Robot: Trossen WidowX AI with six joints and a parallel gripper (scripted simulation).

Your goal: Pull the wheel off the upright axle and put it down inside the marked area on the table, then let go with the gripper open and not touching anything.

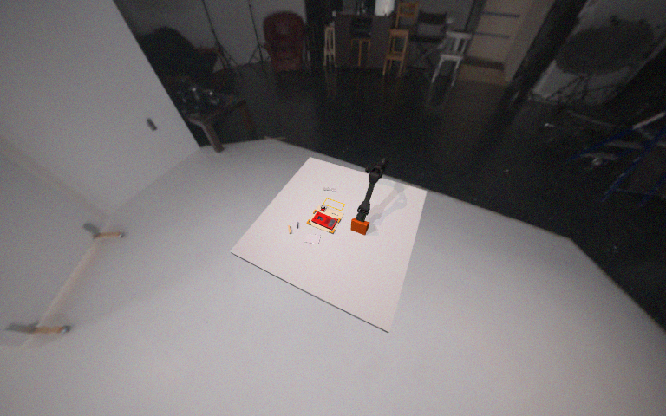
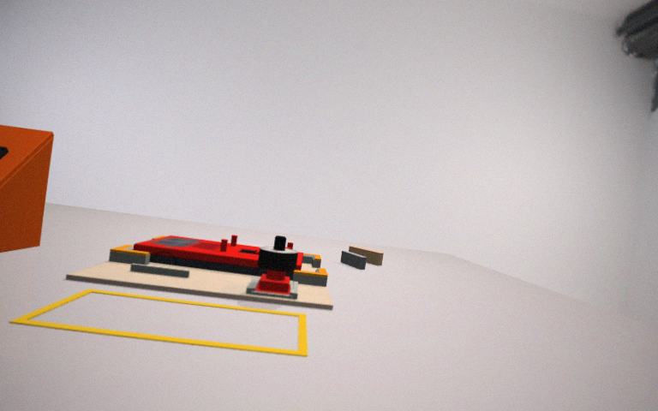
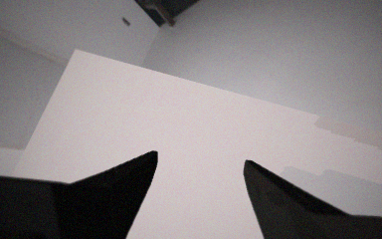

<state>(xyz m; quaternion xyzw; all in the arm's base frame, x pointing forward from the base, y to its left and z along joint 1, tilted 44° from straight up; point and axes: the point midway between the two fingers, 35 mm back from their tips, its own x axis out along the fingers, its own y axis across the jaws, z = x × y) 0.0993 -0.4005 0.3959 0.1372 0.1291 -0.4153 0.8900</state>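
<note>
The wheel is 53 cm to the left of my gripper tip, 24 cm ahead of it and 4 cm below it. From my gripper tip the other things lie so: tan block (85 cm to the left, 40 cm ahead, 6 cm below); then upright axle (53 cm to the left, 24 cm ahead, 4 cm below).
</note>
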